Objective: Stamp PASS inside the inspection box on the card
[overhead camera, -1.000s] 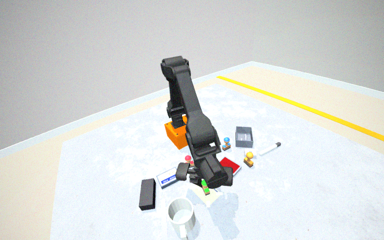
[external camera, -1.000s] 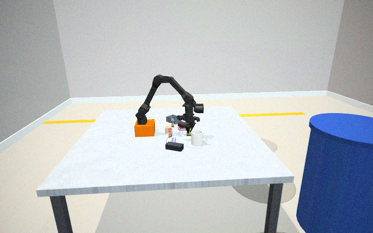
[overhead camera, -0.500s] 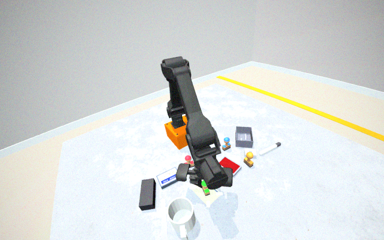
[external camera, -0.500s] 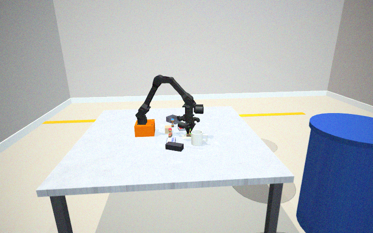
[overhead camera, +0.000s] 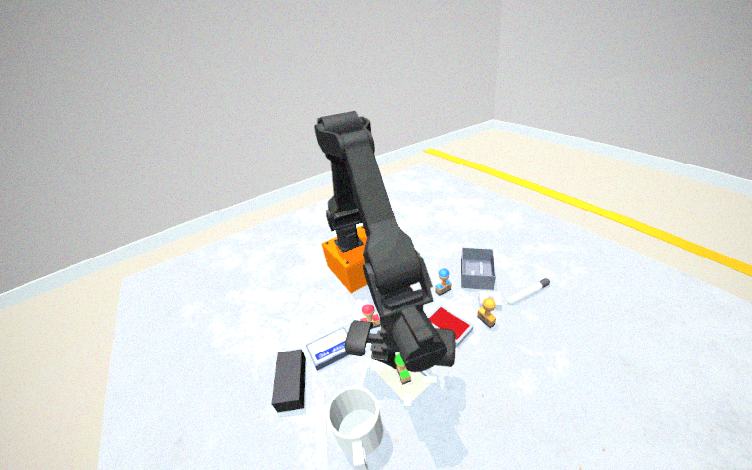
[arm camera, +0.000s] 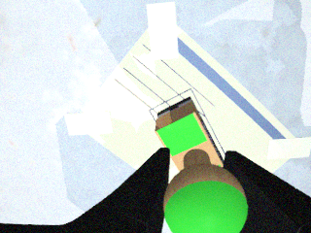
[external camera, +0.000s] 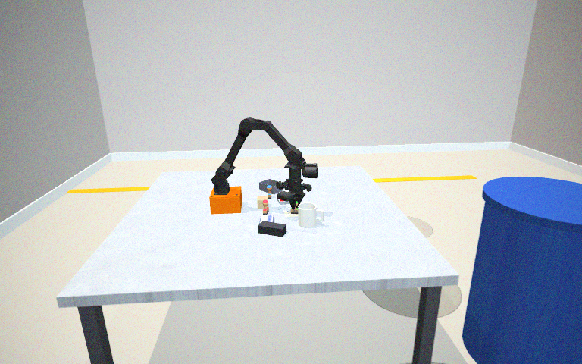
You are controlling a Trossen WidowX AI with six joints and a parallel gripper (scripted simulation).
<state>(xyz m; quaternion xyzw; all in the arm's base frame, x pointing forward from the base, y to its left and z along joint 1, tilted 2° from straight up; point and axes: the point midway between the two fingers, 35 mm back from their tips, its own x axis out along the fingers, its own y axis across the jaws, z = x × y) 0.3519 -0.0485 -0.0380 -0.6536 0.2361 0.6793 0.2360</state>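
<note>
Right now the green-knobbed stamp is right at my gripper tip. From my gripper tip the other things lie so: mug 70 mm ahead, 120 mm to the right, 10 mm above; white card 30 mm below; red-knobbed stamp 140 mm behind.
</note>
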